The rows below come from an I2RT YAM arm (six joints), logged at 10 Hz.
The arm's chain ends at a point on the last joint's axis. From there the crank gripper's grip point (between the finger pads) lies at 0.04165 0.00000 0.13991 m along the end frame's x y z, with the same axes.
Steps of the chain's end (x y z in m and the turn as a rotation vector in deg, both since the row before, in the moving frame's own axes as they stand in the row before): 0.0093, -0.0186, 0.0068, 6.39, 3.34, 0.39; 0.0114, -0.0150, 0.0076, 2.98, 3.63, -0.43; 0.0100, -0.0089, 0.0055, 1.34, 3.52, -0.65; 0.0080, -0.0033, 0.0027, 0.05, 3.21, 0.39; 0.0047, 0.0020, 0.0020, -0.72, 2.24, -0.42
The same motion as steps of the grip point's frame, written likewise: 0.0174, -0.0337, 0.0033, 6.39, 3.34, 0.39; 0.0201, -0.0225, 0.0045, 2.98, 3.63, -0.43; 0.0185, -0.0127, 0.0026, 1.34, 3.52, -0.65; 0.0158, -0.0031, 0.0001, 0.05, 3.21, 0.39; 0.0101, 0.0034, 0.0003, -0.72, 2.24, -0.42
